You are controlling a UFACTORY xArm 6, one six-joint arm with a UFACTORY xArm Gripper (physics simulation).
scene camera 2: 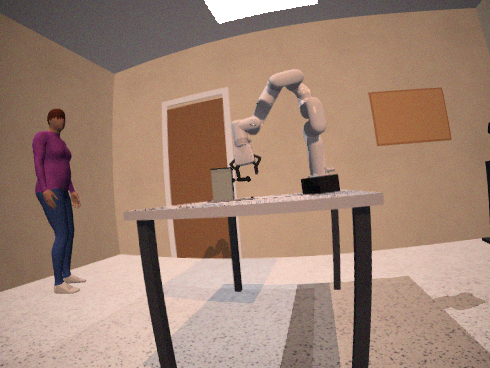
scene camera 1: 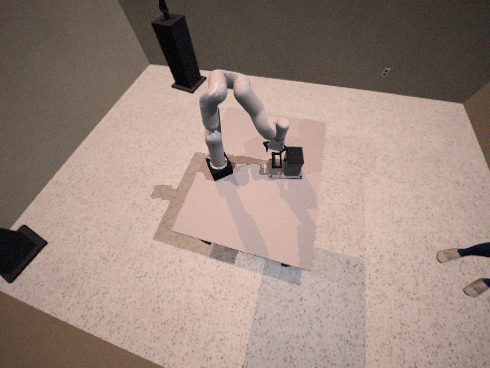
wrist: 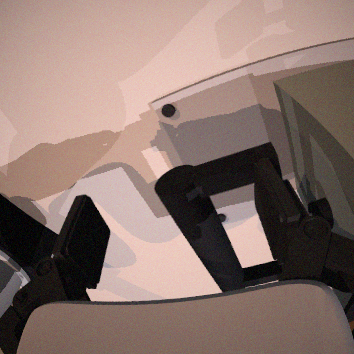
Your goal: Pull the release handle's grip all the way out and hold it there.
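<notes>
The release handle is a black rectangular loop whose thick grip bar (scene camera 1: pixel 273 161) (scene camera 2: pixel 247 179) (wrist: pixel 202 230) stands out from the side of a grey-green box (scene camera 1: pixel 293 162) (scene camera 2: pixel 221 185) (wrist: pixel 327 107). My gripper (scene camera 1: pixel 275 150) (scene camera 2: pixel 247 173) (wrist: pixel 172 198) is wide open above the handle. In the wrist view, one finger is well to the left of the grip bar. The other finger is to its right, over the loop's opening on the box side, and hides part of the loop. Nothing is held. The finger hides much of where the handle meets the box.
The box stands on a clear base plate (scene camera 1: pixel 270 175) (wrist: pixel 210 87) with dark bolts, on the pinkish table (scene camera 1: pixel 240 210) (scene camera 2: pixel 350 200). My arm's black base (scene camera 1: pixel 220 170) (scene camera 2: pixel 320 184) is on the same table. A person (scene camera 2: pixel 52 165) stands away from the table.
</notes>
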